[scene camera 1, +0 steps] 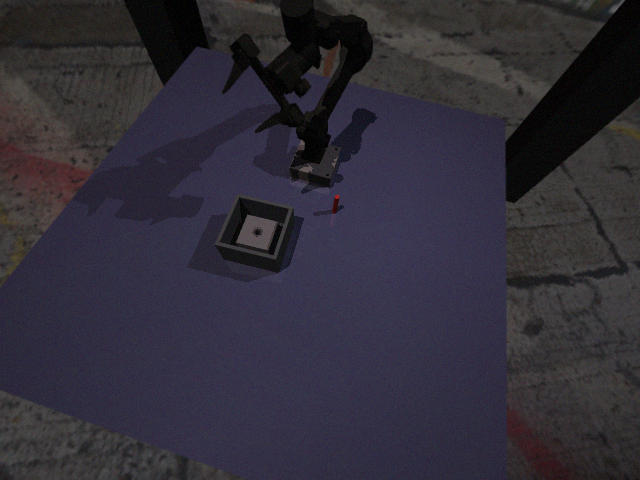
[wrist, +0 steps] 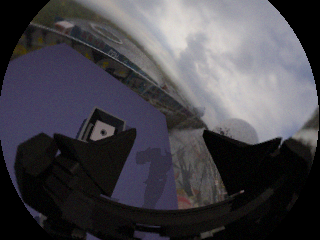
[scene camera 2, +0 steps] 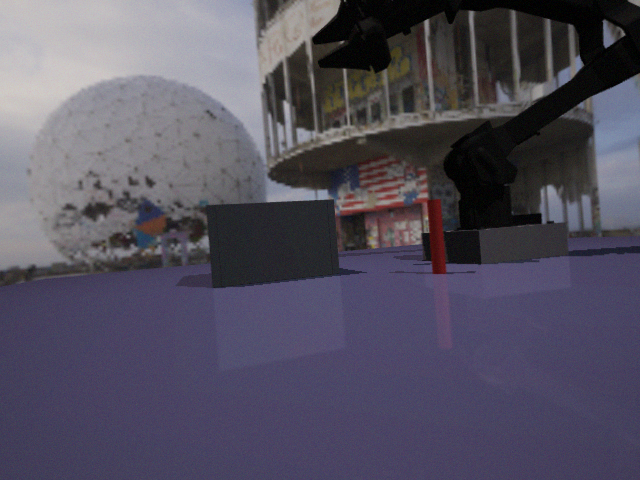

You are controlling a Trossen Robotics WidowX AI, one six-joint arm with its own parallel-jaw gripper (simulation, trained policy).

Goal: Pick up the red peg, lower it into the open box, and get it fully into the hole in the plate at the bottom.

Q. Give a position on a plate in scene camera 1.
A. At 258,234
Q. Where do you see a red peg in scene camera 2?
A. At 433,206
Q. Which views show my gripper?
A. Scene camera 1, the wrist view and scene camera 2: all of them.
